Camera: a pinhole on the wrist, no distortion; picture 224 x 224 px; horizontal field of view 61.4 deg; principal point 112.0 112.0 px. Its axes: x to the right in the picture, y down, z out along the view. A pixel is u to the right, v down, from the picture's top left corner.
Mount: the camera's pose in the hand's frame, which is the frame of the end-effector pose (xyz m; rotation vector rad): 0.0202 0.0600 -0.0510 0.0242 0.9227 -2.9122
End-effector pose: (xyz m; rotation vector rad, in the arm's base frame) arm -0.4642 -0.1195 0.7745 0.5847 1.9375 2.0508
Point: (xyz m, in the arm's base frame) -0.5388 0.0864 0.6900
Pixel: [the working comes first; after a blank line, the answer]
In the camera's frame: -0.1242 0.0333 0.2585

21 136
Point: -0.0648 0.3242 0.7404
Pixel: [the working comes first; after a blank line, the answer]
In the camera's frame: 0.1580 -0.2988 0.5649

165 12
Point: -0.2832 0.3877 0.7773
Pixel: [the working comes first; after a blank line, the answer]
In the camera's frame: -0.0665 -0.2655 0.5252

88 17
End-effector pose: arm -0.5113 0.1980 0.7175 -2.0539 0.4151 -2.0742
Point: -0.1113 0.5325 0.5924
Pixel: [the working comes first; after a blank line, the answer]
In the camera's frame: 0.2655 0.0222 0.5541

202 120
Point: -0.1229 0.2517 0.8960
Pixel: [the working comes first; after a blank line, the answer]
In the camera's frame: -0.1254 -0.0823 0.4680

61 79
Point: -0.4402 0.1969 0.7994
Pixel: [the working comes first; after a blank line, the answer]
In the camera's frame: -0.0539 0.0083 0.1523

45 122
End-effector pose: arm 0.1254 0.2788 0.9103 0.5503 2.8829 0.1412
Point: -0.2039 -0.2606 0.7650
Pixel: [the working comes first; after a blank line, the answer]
In the camera's frame: -0.0536 0.5224 0.4761

outside the picture
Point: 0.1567 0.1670 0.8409
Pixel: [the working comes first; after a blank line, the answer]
In the camera's frame: 0.0853 0.0563 0.1896

197 168
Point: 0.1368 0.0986 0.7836
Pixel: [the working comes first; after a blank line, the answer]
In the camera's frame: 0.0865 0.0925 0.2735

172 176
